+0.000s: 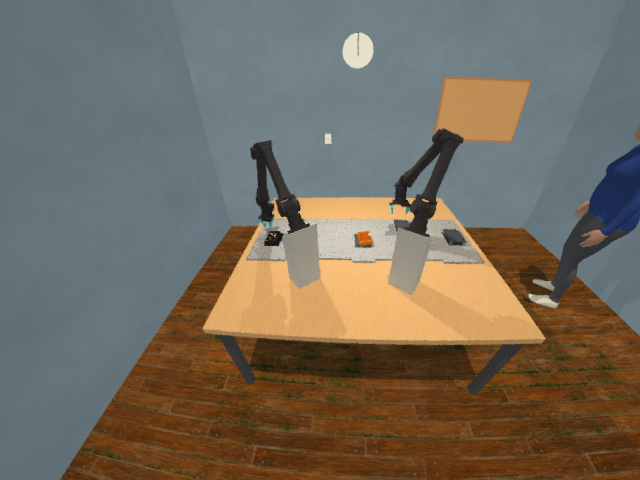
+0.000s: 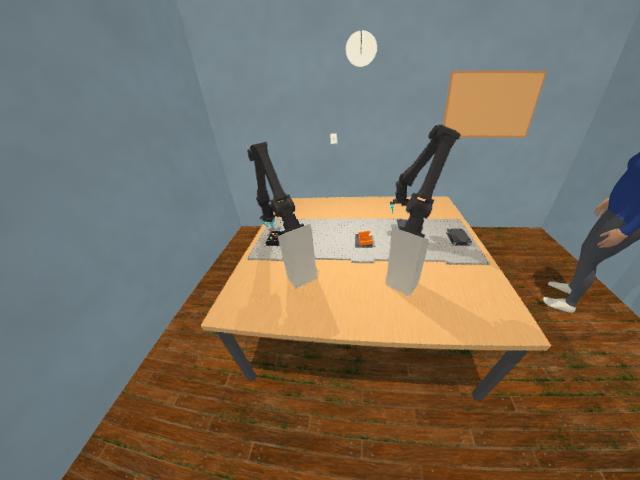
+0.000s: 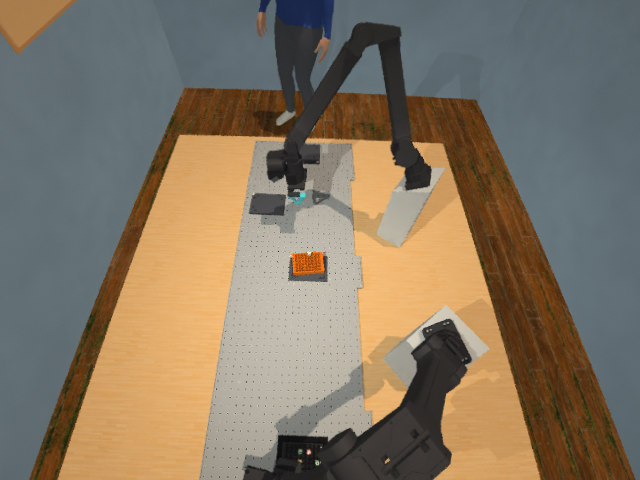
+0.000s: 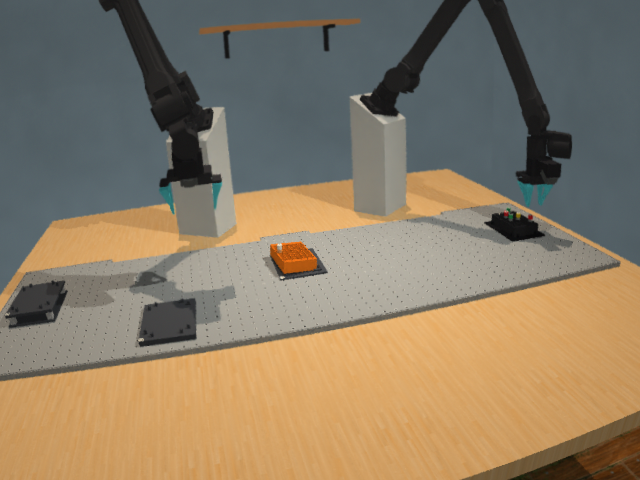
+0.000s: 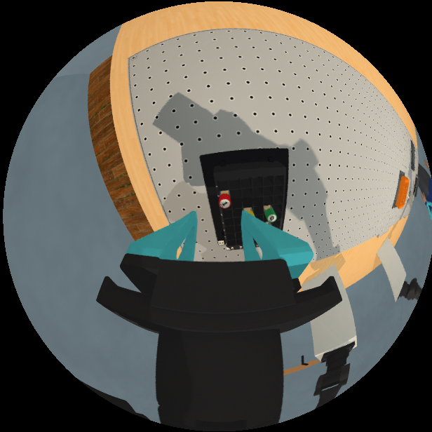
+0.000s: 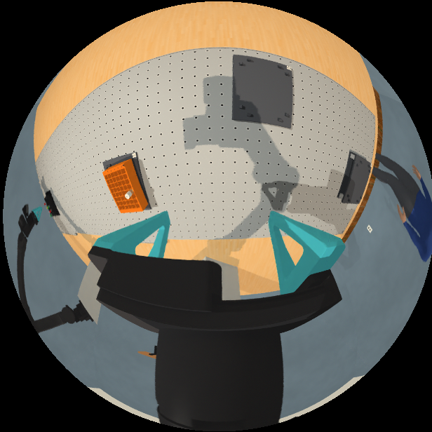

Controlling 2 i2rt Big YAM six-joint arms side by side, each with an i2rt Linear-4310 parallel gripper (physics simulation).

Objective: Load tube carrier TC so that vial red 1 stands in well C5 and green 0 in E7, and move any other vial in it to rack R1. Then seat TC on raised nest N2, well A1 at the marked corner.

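Pixels of known places: left gripper, fingertip midpoint: (image 1: 268, 227) (image 2: 269, 227) (image 4: 533, 205); right gripper, fingertip midpoint: (image 1: 398, 214) (image 2: 399, 214) (image 3: 299, 194) (image 4: 194, 211); left arm's base, link origin: (image 3: 446, 344) (image 4: 378, 107); right arm's base, link origin: (image 2: 411, 233) (image 3: 418, 179).
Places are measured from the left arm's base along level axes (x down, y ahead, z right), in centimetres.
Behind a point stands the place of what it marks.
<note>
The orange carrier (image 1: 364, 238) {x 30.6, y 24.2, z 47.7 cm} (image 3: 308, 264) {x 31.9, y 25.5, z 48.1 cm} (image 4: 297, 263) {x 30.4, y 31.8, z 50.3 cm} (image 6: 122, 185), apparently TC, sits on a dark nest mid-board with one white-capped vial (image 4: 279, 247) {x 28.1, y 24.9, z 51.5 cm} (image 6: 128, 194). The black rack (image 4: 516, 230) {x 31.2, y 50.1, z -11.5 cm} (image 5: 250, 172) holds several vials. A red vial (image 5: 224, 200), a green vial (image 5: 270, 215) marked 0 and a partly hidden yellow vial (image 5: 249, 212) show there; the red cap's digit is hard to read. My left gripper (image 1: 266, 225) {x 25.3, y 50.1, z -19.3 cm} (image 4: 534, 203) {x 25.3, y 50.1, z -19.3 cm} (image 5: 218, 216) is partly open and empty above this rack. My right gripper (image 3: 297, 198) {x 14.3, y 23.2, z 71.8 cm} (image 4: 194, 210) {x 14.3, y 23.2, z 71.8 cm} (image 6: 218, 216) is wide open and empty above the board.
A raised dark nest (image 1: 453, 236) {x 30.3, y 8.8, z 111.4 cm} (image 4: 37, 300) {x 30.3, y 12.4, z 112.8 cm} (image 6: 358, 176), apparently N2, stands near the board's end. A lower dark nest (image 3: 267, 204) {x 32.4, y 36.1, z 84.4 cm} (image 4: 168, 321) {x 32.4, y 37.3, z 85.3 cm} (image 6: 262, 92) lies near my right gripper. The arms stand on grey pedestals (image 4: 379, 165) {x 17.7, y 6.7, z 5.3 cm} (image 1: 302, 258) {x 13.8, y -6.9, z -0.4 cm}. A person stands beyond the table's end.
</note>
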